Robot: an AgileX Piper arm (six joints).
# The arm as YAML. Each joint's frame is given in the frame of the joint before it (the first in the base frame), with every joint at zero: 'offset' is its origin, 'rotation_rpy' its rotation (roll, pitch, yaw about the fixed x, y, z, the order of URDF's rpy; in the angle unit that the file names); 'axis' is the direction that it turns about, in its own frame. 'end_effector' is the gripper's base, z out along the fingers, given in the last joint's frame.
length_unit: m
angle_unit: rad
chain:
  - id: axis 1
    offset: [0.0, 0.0, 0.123]
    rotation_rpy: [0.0, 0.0, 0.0]
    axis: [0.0, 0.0, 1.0]
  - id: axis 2
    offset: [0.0, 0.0, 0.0]
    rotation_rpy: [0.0, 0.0, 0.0]
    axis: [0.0, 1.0, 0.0]
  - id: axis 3
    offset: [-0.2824, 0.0, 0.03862]
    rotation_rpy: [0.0, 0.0, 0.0]
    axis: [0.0, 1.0, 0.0]
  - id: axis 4
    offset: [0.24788, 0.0, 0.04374]
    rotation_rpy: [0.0, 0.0, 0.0]
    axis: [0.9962, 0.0, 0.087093]
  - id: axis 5
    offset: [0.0, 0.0, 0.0]
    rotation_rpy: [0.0, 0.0, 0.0]
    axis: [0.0, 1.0, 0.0]
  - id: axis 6
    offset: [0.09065, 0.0, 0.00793]
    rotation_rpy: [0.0, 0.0, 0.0]
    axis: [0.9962, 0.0, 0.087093]
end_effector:
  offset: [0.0, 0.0, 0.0]
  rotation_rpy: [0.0, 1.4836, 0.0]
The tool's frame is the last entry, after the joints.
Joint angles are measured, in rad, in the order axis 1, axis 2, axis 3, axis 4, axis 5, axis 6. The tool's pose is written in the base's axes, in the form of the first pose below.
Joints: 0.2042 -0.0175 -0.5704 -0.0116 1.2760 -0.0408
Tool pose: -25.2 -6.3 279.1 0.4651 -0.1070 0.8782 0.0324
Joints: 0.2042 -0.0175 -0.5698 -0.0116 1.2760 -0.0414
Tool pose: -25.2 -6.2 279.0 0.4648 -0.1073 0.8783 0.0322
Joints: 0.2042 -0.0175 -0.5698 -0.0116 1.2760 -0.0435
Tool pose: -25.2 -6.2 279.0 0.4648 -0.1082 0.8782 0.0317
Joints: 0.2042 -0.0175 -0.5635 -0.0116 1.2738 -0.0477
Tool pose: -24.3 -6.1 277.5 0.4631 -0.1102 0.8789 0.0306
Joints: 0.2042 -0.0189 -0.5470 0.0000 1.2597 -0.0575
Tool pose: -22.1 -4.6 274.2 0.4624 -0.1156 0.8785 0.0340
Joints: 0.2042 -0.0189 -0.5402 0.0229 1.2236 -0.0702
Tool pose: -19.9 -2.1 275.2 0.4747 -0.1219 0.8706 0.0432
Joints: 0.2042 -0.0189 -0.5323 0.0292 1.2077 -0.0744
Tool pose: -18.3 -1.3 274.3 0.4781 -0.1238 0.8684 0.0456
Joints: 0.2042 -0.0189 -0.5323 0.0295 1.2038 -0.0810
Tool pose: -18.1 -1.2 274.6 0.4799 -0.1265 0.8670 0.0442
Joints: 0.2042 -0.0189 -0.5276 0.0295 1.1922 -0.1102
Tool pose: -17.0 -1.0 274.3 0.4835 -0.1388 0.8634 0.0374
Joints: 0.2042 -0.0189 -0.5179 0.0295 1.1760 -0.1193
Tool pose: -15.2 -0.6 272.9 0.4865 -0.1422 0.8613 0.0353
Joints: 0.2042 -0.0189 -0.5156 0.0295 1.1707 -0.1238
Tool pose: -14.7 -0.5 272.7 0.4879 -0.1440 0.8602 0.0343
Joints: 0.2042 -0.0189 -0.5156 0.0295 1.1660 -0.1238
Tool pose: -14.4 -0.5 273.1 0.4900 -0.1438 0.8591 0.0344
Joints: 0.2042 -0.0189 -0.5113 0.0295 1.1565 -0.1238
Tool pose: -13.5 -0.3 272.7 0.4922 -0.1435 0.8579 0.0345
